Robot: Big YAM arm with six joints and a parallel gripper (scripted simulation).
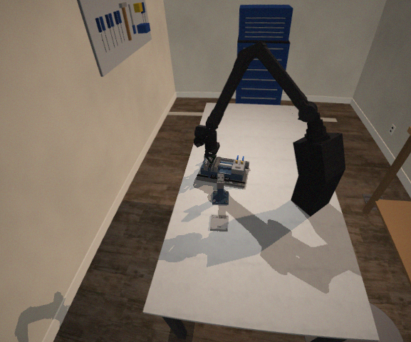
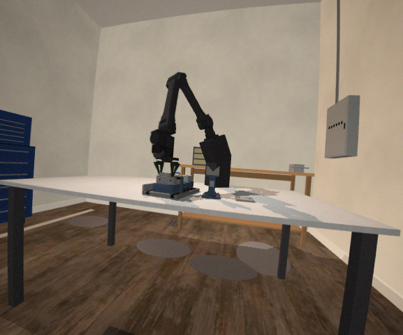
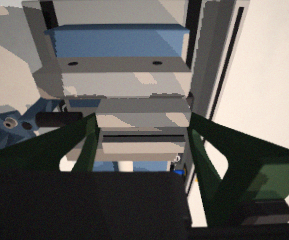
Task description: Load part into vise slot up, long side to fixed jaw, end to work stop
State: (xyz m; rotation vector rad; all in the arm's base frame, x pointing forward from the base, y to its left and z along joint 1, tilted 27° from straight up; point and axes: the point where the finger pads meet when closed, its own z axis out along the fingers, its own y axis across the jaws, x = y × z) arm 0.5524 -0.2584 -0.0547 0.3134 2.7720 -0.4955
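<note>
My gripper is now right at the part. Also, from my hand: moving jaw: 30 mm behind, 30 mm to the left, 20 mm below; fixed jaw: 30 mm ahead, 10 mm to the left, 20 mm below; work stop rod: 20 mm ahead, 60 mm to the left, 10 mm below.
</note>
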